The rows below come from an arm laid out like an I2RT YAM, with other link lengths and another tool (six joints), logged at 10 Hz.
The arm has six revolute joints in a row. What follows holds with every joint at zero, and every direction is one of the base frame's. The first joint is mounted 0.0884 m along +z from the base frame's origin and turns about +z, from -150 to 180 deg. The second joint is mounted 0.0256 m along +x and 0.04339 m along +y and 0.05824 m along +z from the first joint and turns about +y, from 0 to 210 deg. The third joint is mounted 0.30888 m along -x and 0.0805 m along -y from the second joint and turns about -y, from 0 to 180 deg. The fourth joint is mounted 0.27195 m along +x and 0.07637 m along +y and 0.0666 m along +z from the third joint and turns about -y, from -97 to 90 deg. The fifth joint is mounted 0.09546 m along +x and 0.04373 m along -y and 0.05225 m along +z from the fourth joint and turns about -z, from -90 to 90 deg. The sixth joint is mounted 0.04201 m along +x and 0.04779 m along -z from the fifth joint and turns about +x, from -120 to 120 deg. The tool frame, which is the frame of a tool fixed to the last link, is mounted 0.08 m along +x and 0.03 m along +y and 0.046 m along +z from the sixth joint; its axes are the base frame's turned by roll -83.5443, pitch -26.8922 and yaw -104.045 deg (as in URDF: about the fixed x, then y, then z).
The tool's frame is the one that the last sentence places.
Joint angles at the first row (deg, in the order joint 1, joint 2, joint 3, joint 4, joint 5, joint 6):
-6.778 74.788 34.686 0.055 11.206 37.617
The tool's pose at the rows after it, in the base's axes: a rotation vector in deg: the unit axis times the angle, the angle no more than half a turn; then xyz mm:
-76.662 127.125 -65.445 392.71 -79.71 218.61
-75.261 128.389 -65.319 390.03 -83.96 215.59
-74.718 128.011 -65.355 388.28 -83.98 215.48
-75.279 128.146 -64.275 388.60 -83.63 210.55
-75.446 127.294 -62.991 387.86 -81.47 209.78
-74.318 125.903 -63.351 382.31 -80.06 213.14
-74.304 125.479 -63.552 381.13 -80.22 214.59
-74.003 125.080 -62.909 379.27 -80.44 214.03
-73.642 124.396 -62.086 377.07 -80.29 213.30
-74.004 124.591 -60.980 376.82 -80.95 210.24
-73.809 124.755 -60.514 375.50 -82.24 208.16
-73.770 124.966 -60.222 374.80 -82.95 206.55
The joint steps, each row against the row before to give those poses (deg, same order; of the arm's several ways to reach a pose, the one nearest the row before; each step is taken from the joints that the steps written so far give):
-0.076 1.398 -0.110 0.202 -0.131 0.138
-0.439 0.017 -0.549 0.346 0.318 0.894
-0.089 -0.357 -0.693 0.871 -0.226 0.106
-0.178 0.567 -0.256 0.279 -0.786 0.011
-0.118 -0.253 -0.489 0.516 -1.393 0.043
-0.057 -1.635 -1.598 1.544 -0.524 0.060
-0.154 -0.435 -0.230 0.153 -0.220 -0.285
-0.331 -0.360 -0.583 0.541 -0.879 0.088
-0.387 -0.423 -0.810 0.894 -1.196 0.088
-0.395 0.280 -0.069 -0.164 -0.933 0.005
-0.358 0.017 -0.381 0.299 -0.478 0.100
-0.176 0.070 -0.178 0.069 -0.205 0.070

